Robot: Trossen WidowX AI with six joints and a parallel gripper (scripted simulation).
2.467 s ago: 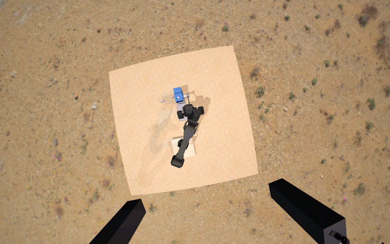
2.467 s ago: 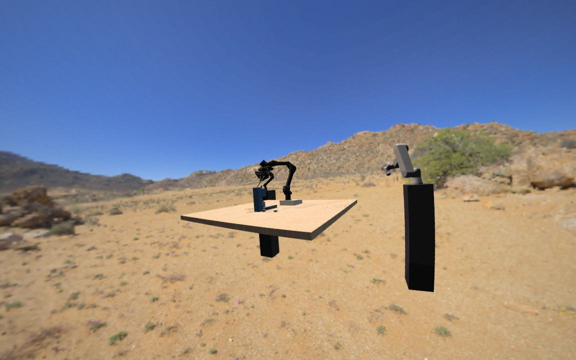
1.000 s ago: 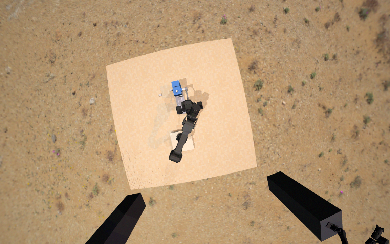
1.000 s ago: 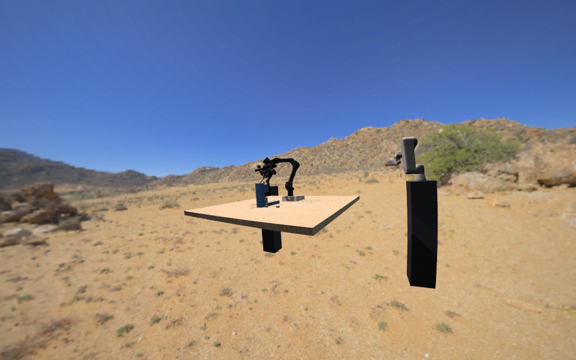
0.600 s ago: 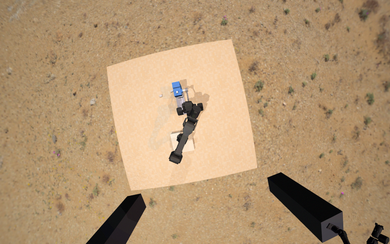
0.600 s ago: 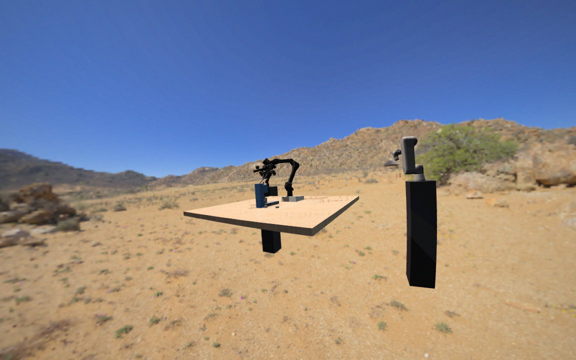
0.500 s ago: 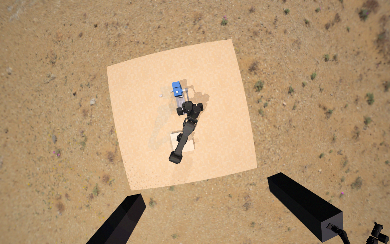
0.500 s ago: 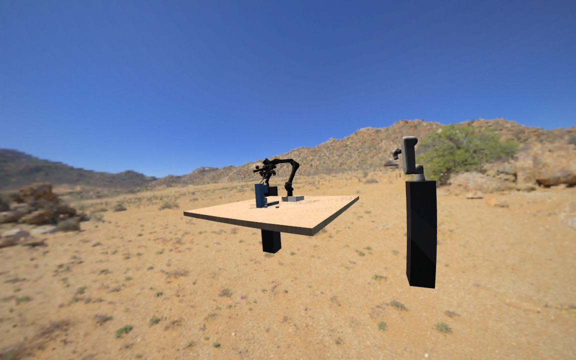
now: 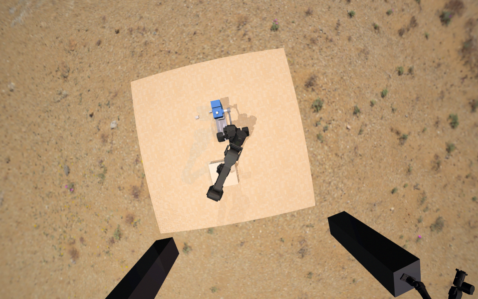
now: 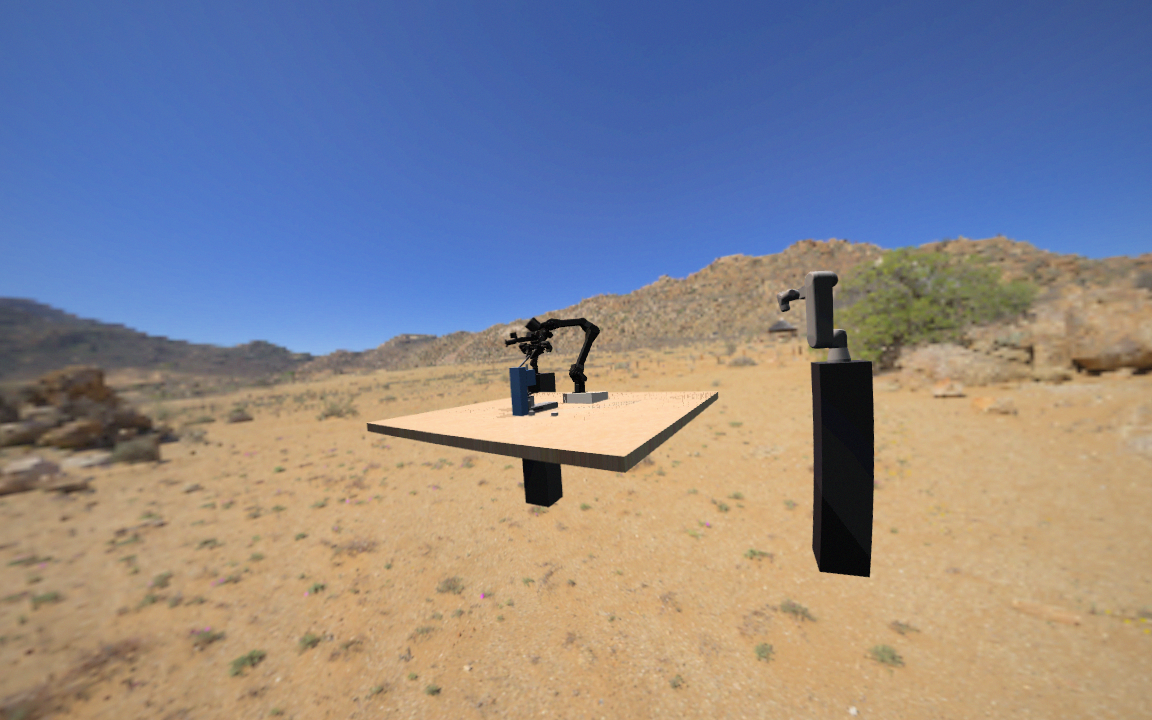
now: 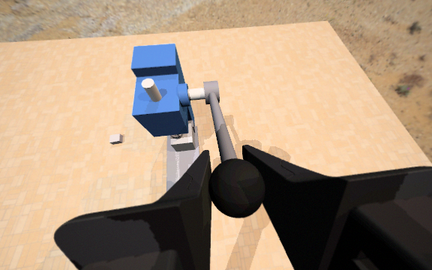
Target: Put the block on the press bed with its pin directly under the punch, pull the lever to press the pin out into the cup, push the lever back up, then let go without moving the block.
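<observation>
My gripper tip is now 110 mm short of the punch ram, 110 mm above it and 70 mm to the right of it. Round my gripper tip: lever (40 mm ahead, 20 mm below, 10 mm to the left).
</observation>
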